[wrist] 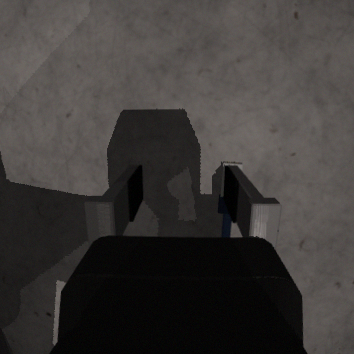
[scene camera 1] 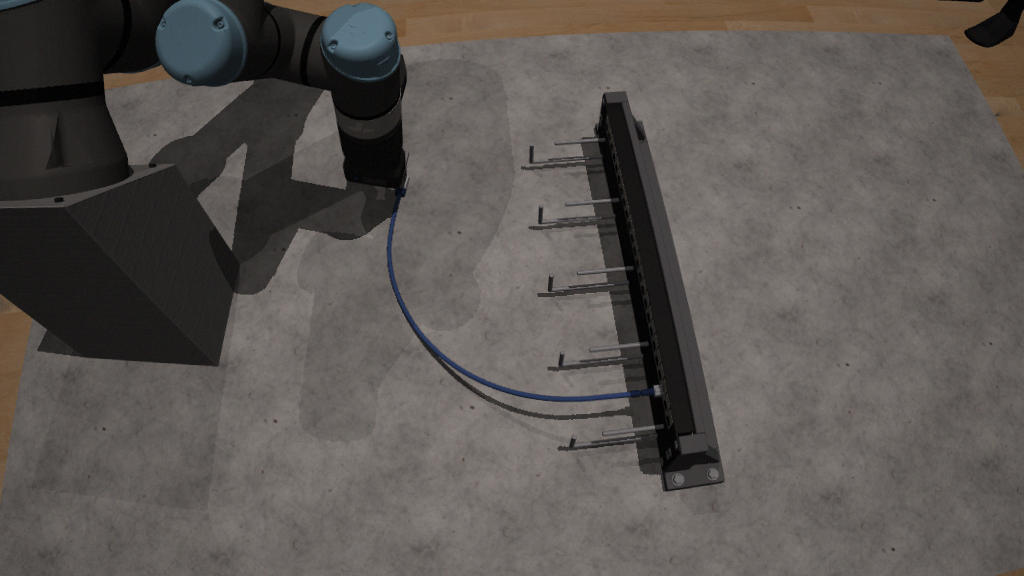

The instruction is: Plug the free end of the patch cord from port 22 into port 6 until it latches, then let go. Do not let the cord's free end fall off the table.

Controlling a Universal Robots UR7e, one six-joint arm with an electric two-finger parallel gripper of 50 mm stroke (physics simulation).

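Places are measured from the arm's base along level axes (x up, y ahead, z left), in millimetres.
Pixels of known places: gripper, fingertip midpoint: (wrist: 182, 181) (scene camera 1: 382, 178); arm's base at its link origin: (scene camera 1: 57, 184).
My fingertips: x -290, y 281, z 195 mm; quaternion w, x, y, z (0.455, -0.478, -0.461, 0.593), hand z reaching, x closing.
Note:
Ahead of a thing's pixels: the offset from my fingertips to its top centre. "pt": to the spot under its first point. Level surfaces: height alone.
The blue patch cord (scene camera 1: 458, 366) (wrist: 226, 228) curves over the grey table top @(dx -11 mm) (scene camera 1: 859, 300) (wrist: 280, 75). Its one end @(pt dx +72, dy +328, dz -342 mm) (scene camera 1: 655, 391) is in the black patch panel @(dx +87, dy +334, dz -173 mm) (scene camera 1: 663, 286), near the panel's lower end in the scene view. Its free plug, clear with a blue boot @(pt dx -4, dy +28, dz -22 mm) (scene camera 1: 401, 192) (wrist: 221, 204), lies by the gripper. My gripper (scene camera 1: 392, 185) (wrist: 182, 181) is open and points down above the table. In the wrist view the plug is partly hidden behind the right finger, outside the space midway between the fingers. Port numbers are too small to read, so port 6 cannot be told.
Several metal cable hooks @(pt dx +43, dy +289, dz -179 mm) (scene camera 1: 605, 271) stick out from the panel's port side towards the arm. The dark robot pedestal (scene camera 1: 164, 272) stands at the left. Bolts @(dx +5, dy +360, dz -427 mm) (scene camera 1: 677, 478) hold the panel's lower foot. A wooden floor (scene camera 1: 572, 15) shows beyond the table's far edge.

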